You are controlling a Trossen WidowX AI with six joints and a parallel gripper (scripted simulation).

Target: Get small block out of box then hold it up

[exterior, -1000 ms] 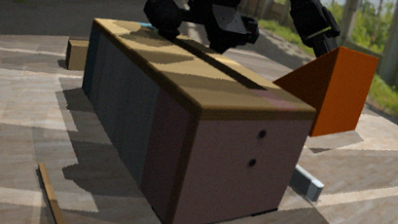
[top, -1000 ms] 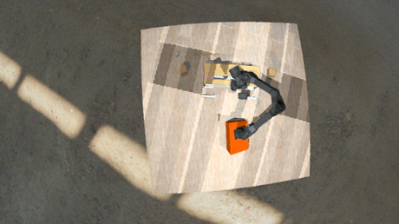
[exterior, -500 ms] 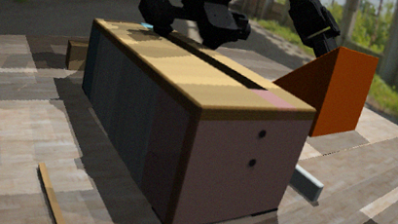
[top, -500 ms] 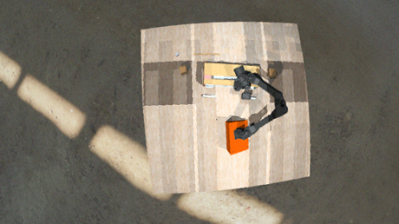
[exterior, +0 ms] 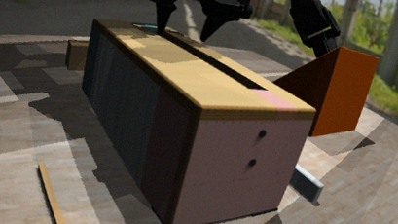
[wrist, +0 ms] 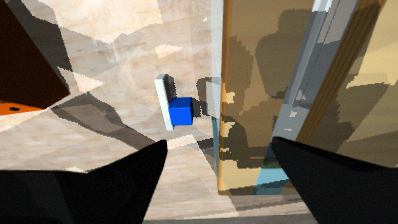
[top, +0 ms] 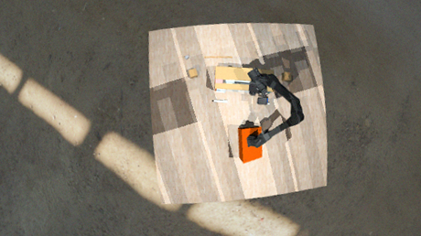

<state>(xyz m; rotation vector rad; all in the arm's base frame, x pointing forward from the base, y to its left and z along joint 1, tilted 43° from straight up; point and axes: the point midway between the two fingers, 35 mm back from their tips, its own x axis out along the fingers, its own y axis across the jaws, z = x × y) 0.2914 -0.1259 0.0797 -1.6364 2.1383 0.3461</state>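
Right now the blue block is 60 mm behind my gripper tip, 30 mm to the right of it and 110 mm below it. Round my gripper tip: thin wooden strip (310 mm ahead, 220 mm to the left, 120 mm below); wooden-topped box (60 mm ahead, 110 mm to the left, 60 mm below).
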